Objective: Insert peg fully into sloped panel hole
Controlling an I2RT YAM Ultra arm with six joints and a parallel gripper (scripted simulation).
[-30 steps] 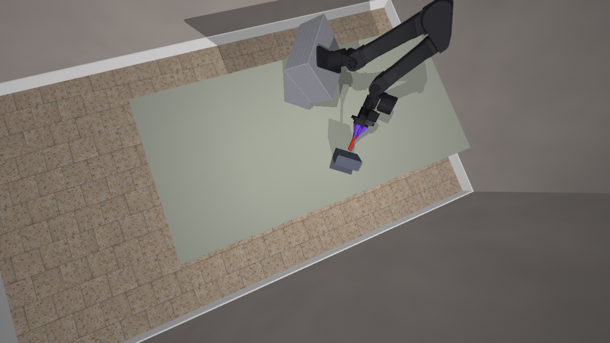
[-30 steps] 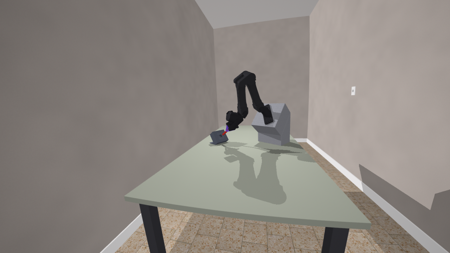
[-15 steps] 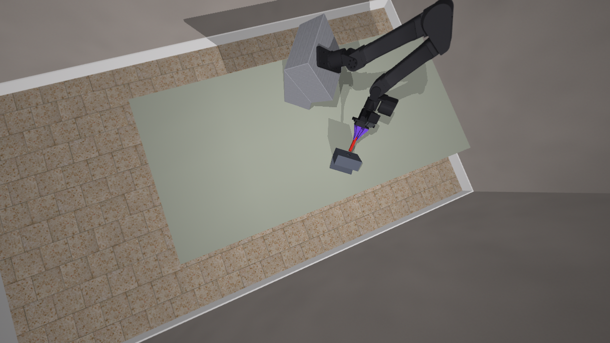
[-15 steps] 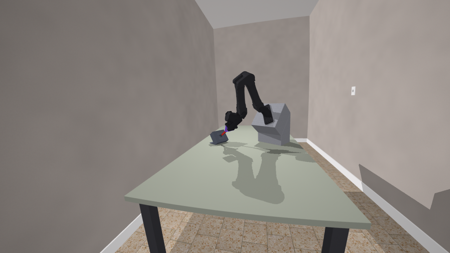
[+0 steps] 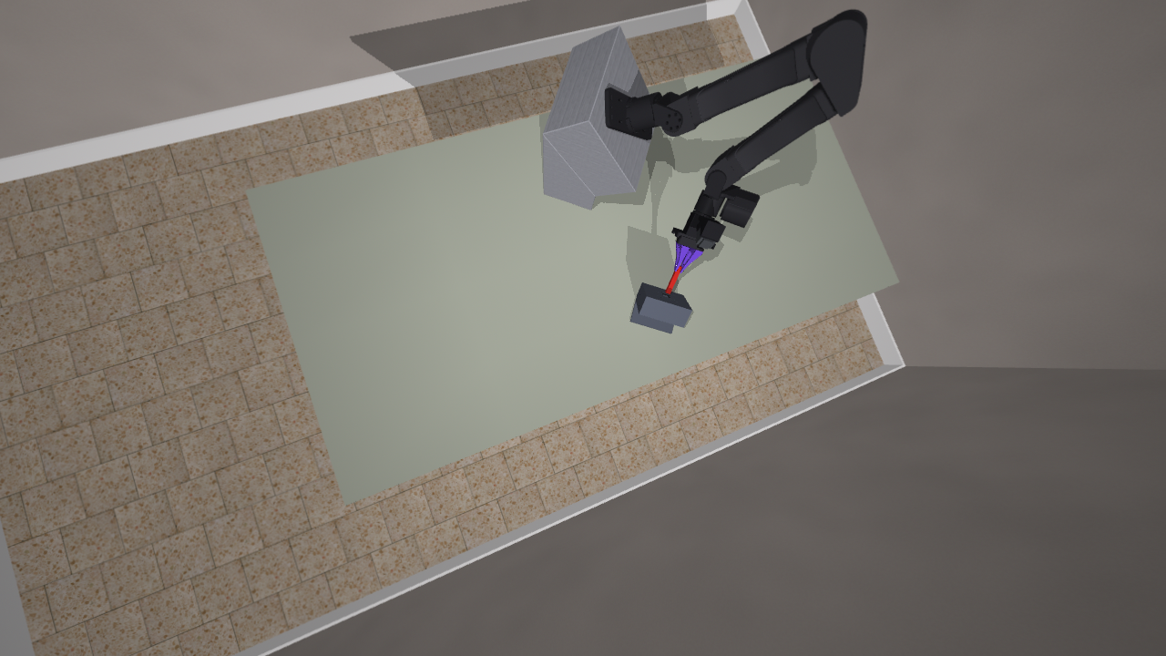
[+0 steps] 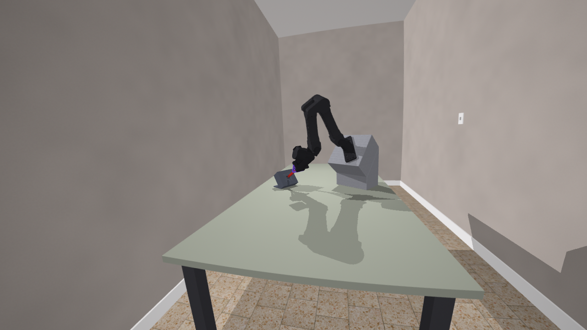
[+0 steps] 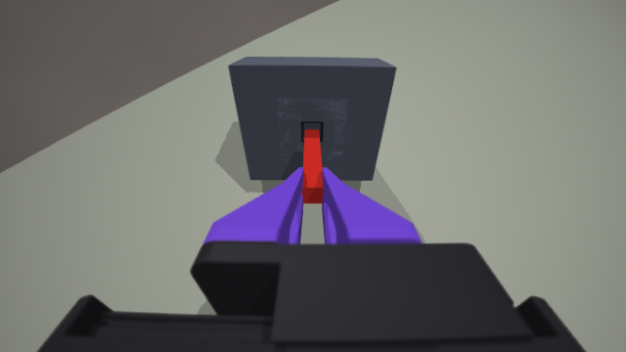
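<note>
Now: hand 20 mm short of the red peg, 10 mm to the left of it and 20 mm above it.
</note>
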